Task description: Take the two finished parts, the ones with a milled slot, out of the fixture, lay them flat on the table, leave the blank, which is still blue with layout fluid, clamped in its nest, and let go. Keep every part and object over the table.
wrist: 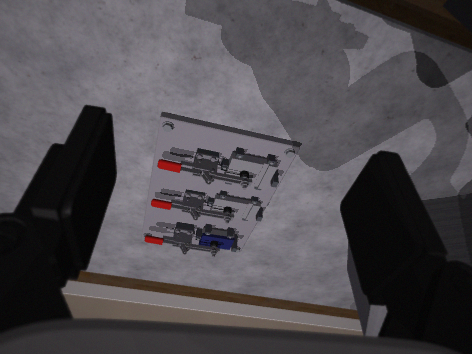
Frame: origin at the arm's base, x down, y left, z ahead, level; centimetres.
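Where they show: gripper, between the fingertips: (pixel 241 161).
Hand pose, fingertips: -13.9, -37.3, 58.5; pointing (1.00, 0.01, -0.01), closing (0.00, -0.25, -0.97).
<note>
After its pixels a point has its place, as x, y, z.
The pale fixture plate (pixel 200 135) {20.2, -10.1, 51.6} lies on the grey table in the middle of the wrist view, with three nests in a row. Each nest has a toggle clamp with a red handle (pixel 169 166) {16.1, -5.2, 54.8} on its left and an arm reaching right. The blue blank (pixel 226 242) {17.6, 13.5, 36.1} sits in the lowest nest under its clamp arm. In the upper nest (pixel 255 167) {18.1, -9.3, 41.2} and middle nest (pixel 241 205) {18.6, 1.6, 38.4}, pale surfaces and thin outlines show; I cannot clearly tell the finished parts or their slots from the plate. My gripper (pixel 241 161) {-13.9, -37.3, 58.5} is open and empty, high above the fixture, its black fingers on either side.
The mottled grey table top (pixel 125 70) {21.7, -15.4, 65.2} surrounds the fixture, with arm-shaped shadows at the upper right. A brown wooden band (pixel 220 295) runs beyond the table's lower edge, with a pale strip below it. A dark grey block (pixel 452 215) {17.2, -14.8, 0.7} shows at the right, partly behind a finger.
</note>
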